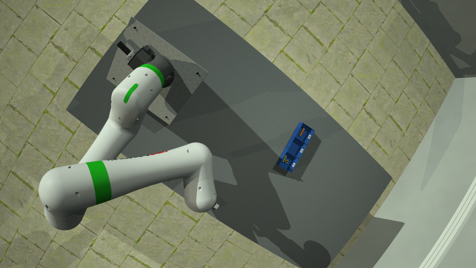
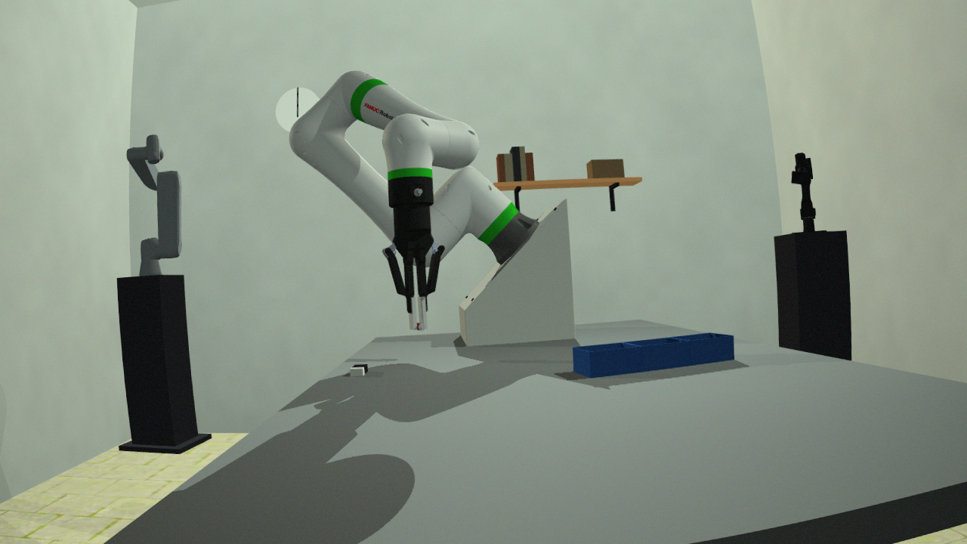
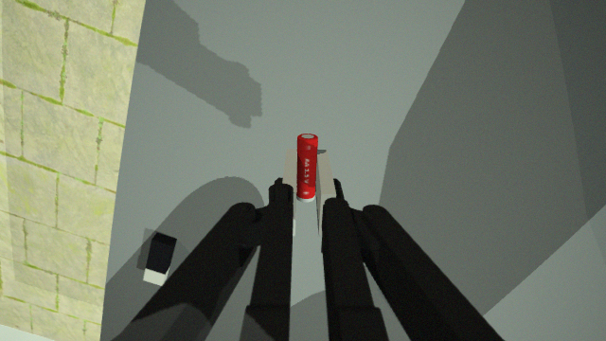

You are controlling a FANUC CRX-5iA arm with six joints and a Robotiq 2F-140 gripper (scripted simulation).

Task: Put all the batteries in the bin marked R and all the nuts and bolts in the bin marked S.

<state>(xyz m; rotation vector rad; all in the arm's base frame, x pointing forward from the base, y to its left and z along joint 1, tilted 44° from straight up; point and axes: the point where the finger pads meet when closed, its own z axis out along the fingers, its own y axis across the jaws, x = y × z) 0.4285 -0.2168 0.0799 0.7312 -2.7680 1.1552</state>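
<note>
My hand is 510 mm to the right of the orange battery, 290 mm short of it and 80 mm above it. Also, from my hand: red battery: 30 mm below; yellow bolt: 350 mm to the left, 320 mm ahead, 80 mm below; black-and-white battery: 210 mm ahead, 90 mm below, 80 mm to the right.
</note>
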